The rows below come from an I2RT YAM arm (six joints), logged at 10 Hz.
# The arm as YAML. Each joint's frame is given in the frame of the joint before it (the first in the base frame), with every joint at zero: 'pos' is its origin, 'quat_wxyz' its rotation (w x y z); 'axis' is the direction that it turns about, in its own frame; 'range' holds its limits. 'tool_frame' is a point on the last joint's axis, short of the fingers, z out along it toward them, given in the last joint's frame.
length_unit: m
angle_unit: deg
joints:
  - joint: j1
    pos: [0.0, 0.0, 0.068]
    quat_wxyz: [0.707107, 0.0, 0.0, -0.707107]
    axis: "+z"
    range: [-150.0, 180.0]
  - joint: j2
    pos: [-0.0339, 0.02, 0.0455]
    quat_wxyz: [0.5, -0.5, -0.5, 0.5]
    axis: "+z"
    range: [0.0, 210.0]
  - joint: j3
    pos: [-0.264, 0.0, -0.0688]
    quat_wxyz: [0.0, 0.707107, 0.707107, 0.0]
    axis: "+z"
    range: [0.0, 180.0]
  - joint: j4
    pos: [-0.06, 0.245, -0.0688]
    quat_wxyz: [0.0, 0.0, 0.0, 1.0]
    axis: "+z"
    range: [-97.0, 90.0]
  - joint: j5
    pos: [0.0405, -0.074, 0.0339]
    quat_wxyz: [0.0, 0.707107, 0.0, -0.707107]
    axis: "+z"
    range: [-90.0, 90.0]
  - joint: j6
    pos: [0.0, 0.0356, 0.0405]
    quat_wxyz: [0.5, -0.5, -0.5, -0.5]
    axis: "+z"
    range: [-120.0, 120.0]
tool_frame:
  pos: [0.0, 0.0, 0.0]
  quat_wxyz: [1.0, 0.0, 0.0, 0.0]
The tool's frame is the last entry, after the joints.
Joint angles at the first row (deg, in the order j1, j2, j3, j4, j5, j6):
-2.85 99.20 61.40 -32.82 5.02 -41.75
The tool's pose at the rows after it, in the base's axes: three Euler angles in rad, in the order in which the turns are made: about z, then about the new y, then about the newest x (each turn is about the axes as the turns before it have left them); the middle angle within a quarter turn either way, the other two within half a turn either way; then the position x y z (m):
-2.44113 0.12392 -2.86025 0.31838 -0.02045 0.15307
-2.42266 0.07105 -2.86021 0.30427 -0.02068 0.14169
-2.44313 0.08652 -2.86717 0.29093 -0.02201 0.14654
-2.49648 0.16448 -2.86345 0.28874 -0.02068 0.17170
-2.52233 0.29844 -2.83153 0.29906 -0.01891 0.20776
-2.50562 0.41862 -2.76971 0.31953 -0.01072 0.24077
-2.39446 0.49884 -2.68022 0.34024 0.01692 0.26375
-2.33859 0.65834 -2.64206 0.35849 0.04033 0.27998
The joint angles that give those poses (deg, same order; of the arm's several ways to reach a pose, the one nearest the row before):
-2.90 99.68 58.63 -32.79 7.00 -43.02
-2.87 98.75 54.79 -31.86 8.75 -44.58
-3.35 95.40 52.20 -32.38 8.04 -43.70
-3.34 91.24 53.79 -35.12 6.18 -39.93
-3.19 88.33 58.52 -35.98 3.63 -36.75
-1.58 88.68 65.04 -34.83 3.04 -34.30
3.27 90.55 70.55 -32.03 4.05 -34.08
6.58 92.29 73.72 -25.42 1.66 -30.17

